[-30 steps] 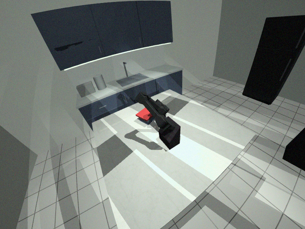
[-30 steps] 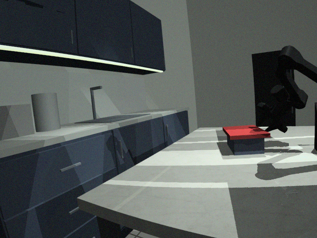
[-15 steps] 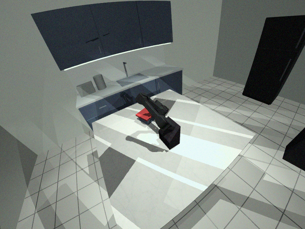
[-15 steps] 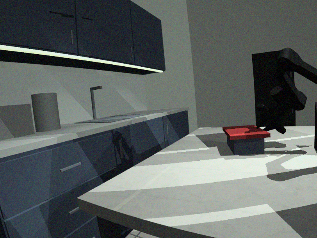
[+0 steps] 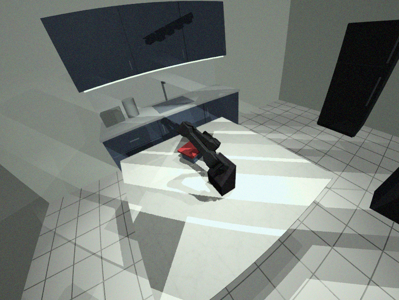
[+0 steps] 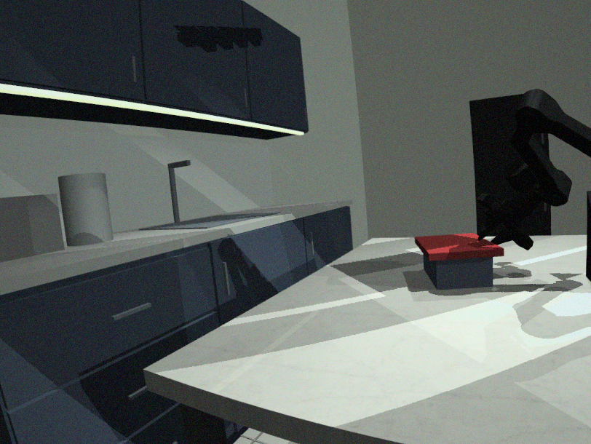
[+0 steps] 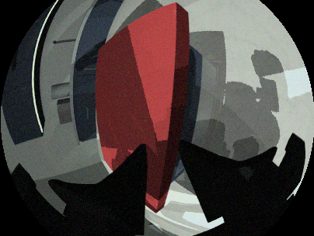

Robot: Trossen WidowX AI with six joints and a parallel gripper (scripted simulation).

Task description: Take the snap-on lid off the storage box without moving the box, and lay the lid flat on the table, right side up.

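The red lid lies 7 cm ahead of my gripper tip and 2 cm to the left of it. Round my gripper tip: storage box 7 cm ahead, 2 cm to the left, 4 cm below.
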